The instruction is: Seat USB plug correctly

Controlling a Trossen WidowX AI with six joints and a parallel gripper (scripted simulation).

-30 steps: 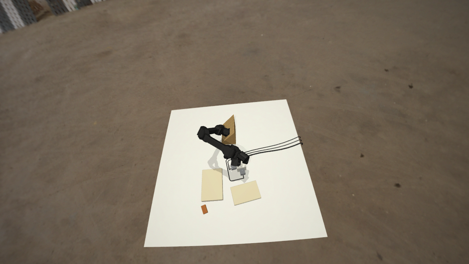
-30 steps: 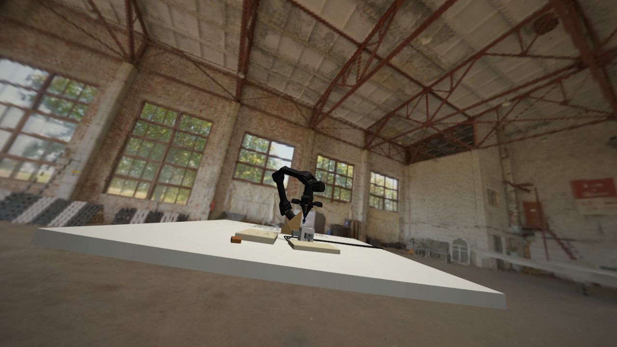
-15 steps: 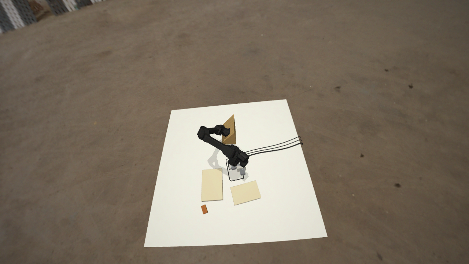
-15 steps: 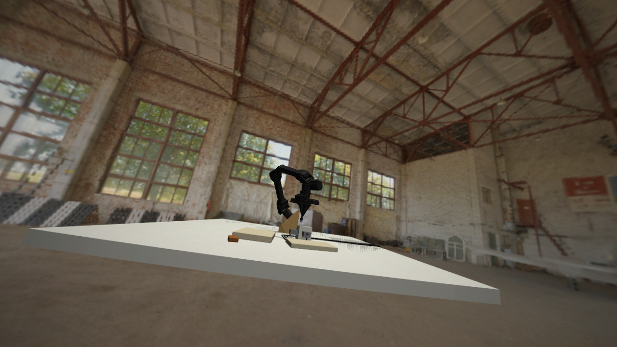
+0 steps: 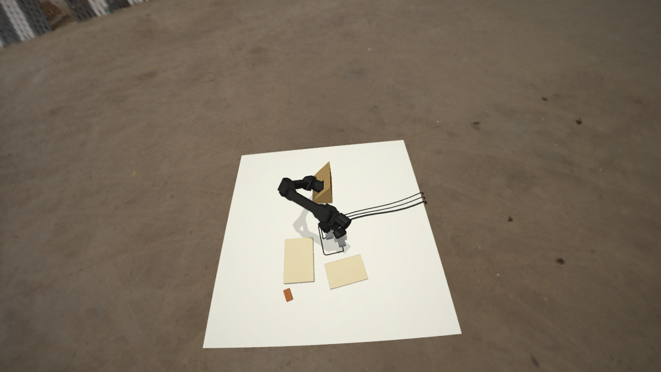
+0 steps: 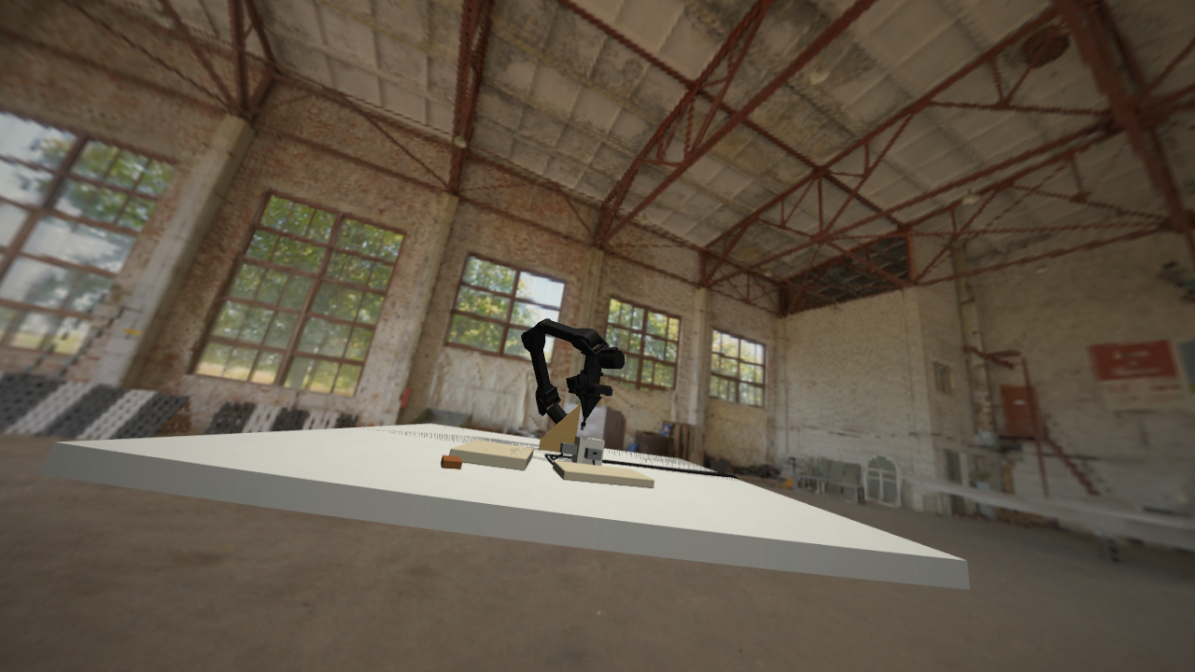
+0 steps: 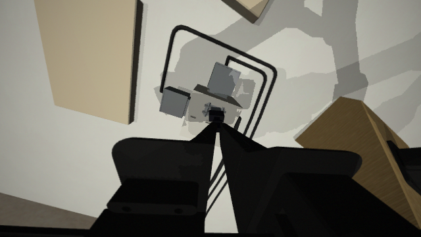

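The black USB plug is 2 cm below my gripper tip. From my gripper tip the other things lie so: orange block 34 cm ahead, 26 cm to the right, 13 cm below.
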